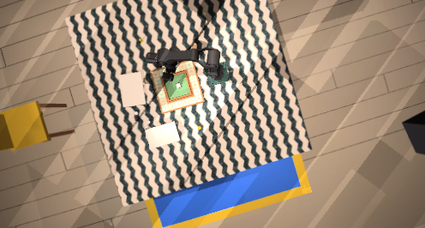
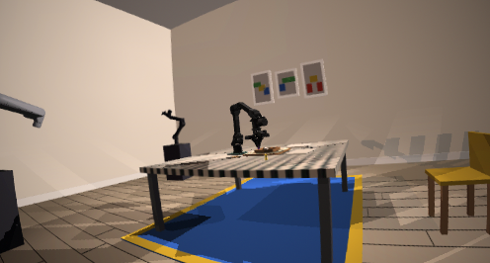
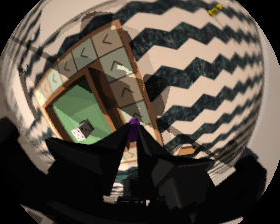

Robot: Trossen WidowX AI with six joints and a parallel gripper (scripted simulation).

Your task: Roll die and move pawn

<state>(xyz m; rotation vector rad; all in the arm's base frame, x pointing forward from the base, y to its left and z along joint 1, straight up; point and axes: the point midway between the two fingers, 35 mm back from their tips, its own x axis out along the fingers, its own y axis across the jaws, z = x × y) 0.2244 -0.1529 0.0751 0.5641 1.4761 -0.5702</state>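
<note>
My gripper tip is 110 mm to the right of the white die, 30 mm short of it and 30 mm above it. The rest, counted from my gripper tip: purple pawn (10 mm above).
</note>
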